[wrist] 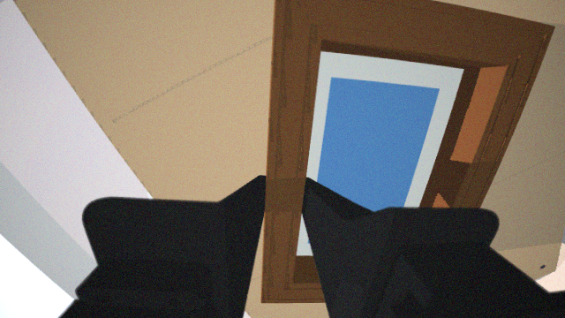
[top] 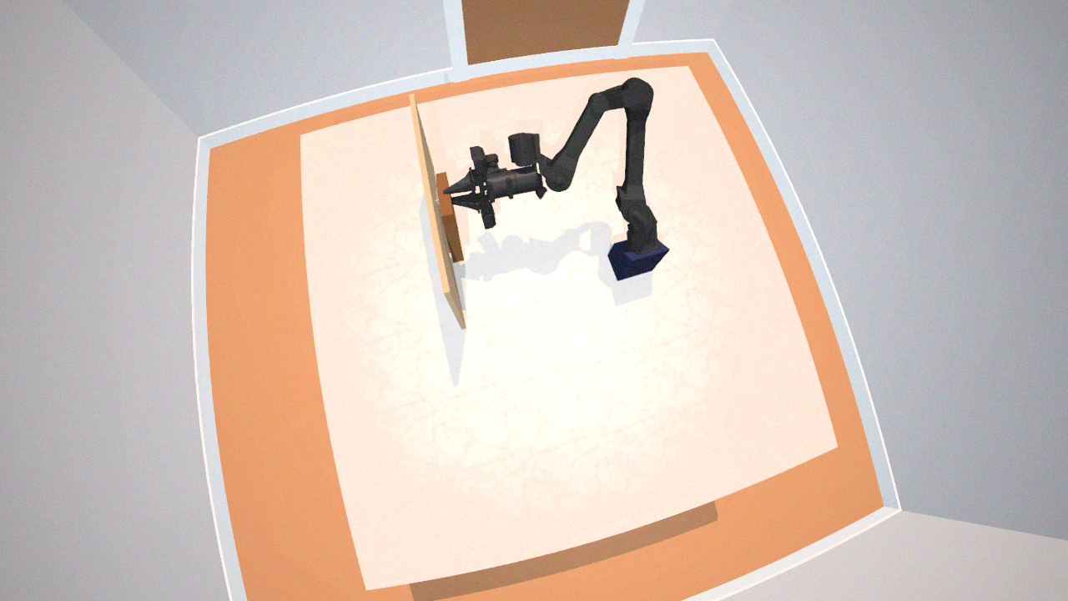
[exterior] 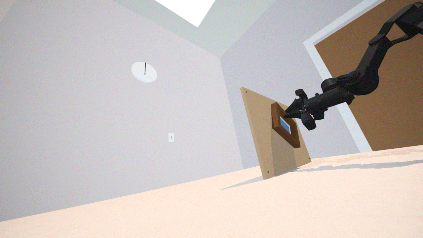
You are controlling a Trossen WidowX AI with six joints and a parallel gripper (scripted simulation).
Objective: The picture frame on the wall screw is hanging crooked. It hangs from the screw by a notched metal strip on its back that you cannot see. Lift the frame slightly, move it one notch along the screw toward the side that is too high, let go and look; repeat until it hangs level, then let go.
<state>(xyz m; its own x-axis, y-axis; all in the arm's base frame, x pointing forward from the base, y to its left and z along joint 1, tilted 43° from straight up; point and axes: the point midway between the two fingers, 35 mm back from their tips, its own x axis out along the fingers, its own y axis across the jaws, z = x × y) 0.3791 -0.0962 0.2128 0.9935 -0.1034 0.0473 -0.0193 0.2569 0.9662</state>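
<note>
My gripper tip is 1 cm short of the brown wooden picture frame, 2 cm to the right of it and 5 cm above it. From my gripper tip the other things lie so: tan wall board: 2 cm ahead, 7 cm below.
</note>
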